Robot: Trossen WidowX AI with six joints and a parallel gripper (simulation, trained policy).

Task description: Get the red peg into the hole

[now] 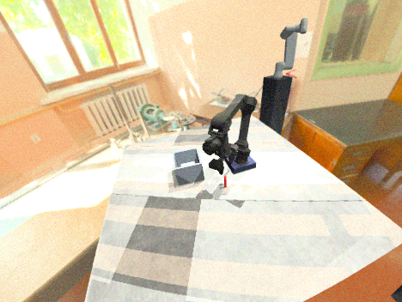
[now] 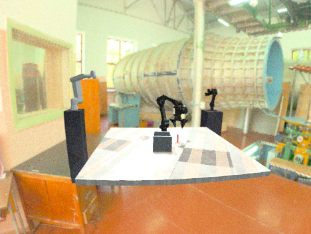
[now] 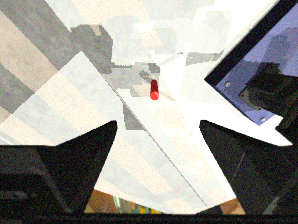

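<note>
Now: the red peg 10 cm below my gripper tip and 1 cm ahead of it. Also, from my gripper tip: light plate: 20 cm to the right, 16 cm ahead, 10 cm below.
</note>
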